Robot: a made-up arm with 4 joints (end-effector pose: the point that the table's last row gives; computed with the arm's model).
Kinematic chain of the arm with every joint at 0, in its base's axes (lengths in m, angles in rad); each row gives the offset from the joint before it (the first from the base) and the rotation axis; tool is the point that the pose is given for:
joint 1: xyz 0 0 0.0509 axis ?
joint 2: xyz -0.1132 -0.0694 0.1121 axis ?
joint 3: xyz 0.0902 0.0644 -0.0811 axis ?
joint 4: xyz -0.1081 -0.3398 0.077 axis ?
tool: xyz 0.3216 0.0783 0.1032
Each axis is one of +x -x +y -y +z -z.
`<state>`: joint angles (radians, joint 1 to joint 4).
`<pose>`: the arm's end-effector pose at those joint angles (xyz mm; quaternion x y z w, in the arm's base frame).
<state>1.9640 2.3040 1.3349 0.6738</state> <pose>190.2 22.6 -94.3 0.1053 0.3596 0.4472 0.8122</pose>
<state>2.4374 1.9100 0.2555 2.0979</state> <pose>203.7 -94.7 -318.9 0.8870 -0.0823 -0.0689 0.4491</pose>
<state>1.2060 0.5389 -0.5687 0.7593</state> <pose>274.1 -276.3 -53.6 0.6807 -0.2137 0.1242 0.6896</pose>
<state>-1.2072 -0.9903 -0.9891 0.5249</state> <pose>-114.2 505.5 296.4 -0.4531 -0.2358 0.7235 0.4643</pose>
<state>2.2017 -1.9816 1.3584 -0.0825</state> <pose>-132.0 183.6 -156.9 -0.6479 -0.0008 0.7101 0.2757</pose>
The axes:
joint 1: +x
joint 2: +y
joint 3: -z
joint 4: -y

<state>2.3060 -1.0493 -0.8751 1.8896</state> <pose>-299.5 30.7 -471.7 -0.1539 0.7192 0.6667 0.1208</pose>
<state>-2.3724 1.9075 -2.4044 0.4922</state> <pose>55.3 -286.6 -46.5 0.0724 0.4013 -0.0902 0.9086</pose>
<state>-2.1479 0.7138 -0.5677 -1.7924</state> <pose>-211.5 -66.3 413.3 -0.3322 0.6459 -0.6871 0.0165</pose>
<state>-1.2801 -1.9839 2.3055 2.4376</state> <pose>-299.4 353.3 -346.5 0.0201 0.7930 0.5197 0.3172</pose>
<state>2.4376 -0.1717 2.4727 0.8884</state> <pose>-248.5 -407.0 -133.3 0.1516 0.7731 -0.4608 0.4086</pose>
